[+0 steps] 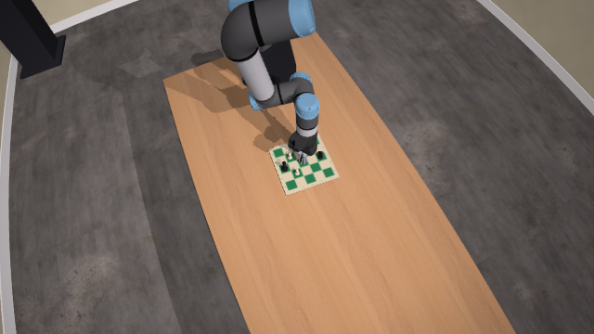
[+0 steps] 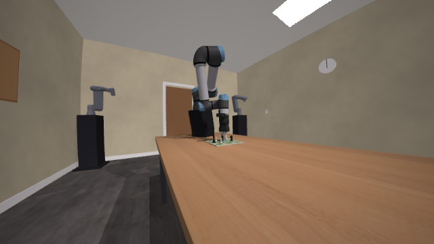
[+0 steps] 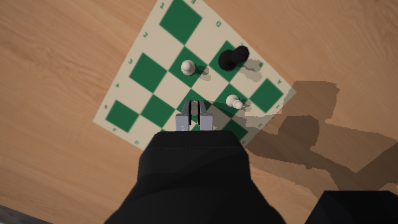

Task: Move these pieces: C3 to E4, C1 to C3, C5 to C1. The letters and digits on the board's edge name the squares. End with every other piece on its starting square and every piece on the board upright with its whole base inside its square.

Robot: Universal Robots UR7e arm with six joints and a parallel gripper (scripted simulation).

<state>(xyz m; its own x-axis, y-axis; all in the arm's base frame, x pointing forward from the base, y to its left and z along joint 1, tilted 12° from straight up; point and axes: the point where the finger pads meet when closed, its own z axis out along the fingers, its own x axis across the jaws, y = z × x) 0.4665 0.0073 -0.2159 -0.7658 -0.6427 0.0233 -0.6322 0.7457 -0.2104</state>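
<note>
Right now my hand is 3 cm above the green-and-cream chessboard.
</note>
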